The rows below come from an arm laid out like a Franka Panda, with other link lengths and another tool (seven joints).
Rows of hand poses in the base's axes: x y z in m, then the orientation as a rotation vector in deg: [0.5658 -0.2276 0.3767 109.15 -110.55 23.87]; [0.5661 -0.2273 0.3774 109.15 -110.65 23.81]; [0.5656 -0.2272 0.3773 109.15 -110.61 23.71]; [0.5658 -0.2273 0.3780 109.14 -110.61 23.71]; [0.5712 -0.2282 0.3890 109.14 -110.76 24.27]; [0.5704 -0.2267 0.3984 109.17 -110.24 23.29]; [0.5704 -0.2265 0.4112 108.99 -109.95 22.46]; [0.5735 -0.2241 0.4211 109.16 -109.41 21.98]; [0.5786 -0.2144 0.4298 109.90 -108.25 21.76]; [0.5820 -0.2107 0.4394 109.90 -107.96 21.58]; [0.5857 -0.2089 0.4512 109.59 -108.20 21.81]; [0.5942 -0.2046 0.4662 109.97 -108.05 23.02]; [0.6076 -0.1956 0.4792 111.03 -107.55 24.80]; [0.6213 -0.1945 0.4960 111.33 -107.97 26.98]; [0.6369 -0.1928 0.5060 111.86 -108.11 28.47]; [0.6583 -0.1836 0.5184 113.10 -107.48 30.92]
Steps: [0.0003 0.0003 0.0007 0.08 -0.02 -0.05]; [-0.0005 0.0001 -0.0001 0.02 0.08 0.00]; [0.0002 -0.0001 0.0007 -0.01 0.00 -0.01]; [0.0054 -0.0009 0.0110 -0.15 -0.41 0.03]; [-0.0008 0.0015 0.0094 0.14 0.85 0.06]; [0.0000 0.0002 0.0128 0.09 0.70 -0.12]; [0.0031 0.0024 0.0099 0.01 0.53 0.24]; [0.0051 0.0097 0.0087 -0.09 0.55 0.86]; [0.0034 0.0037 0.0096 -0.08 0.27 0.09]; [0.0037 0.0018 0.0118 -0.15 -0.17 -0.24]; [0.0085 0.0043 0.0150 -0.35 -0.74 0.48]; [0.0134 0.0090 0.0130 -0.35 -1.09 1.11]; [0.0137 0.0011 0.0168 -0.44 -1.61 0.37]; [0.0156 0.0017 0.0100 -0.18 -1.12 0.50]; [0.0214 0.0092 0.0124 -0.52 -1.50 1.37]
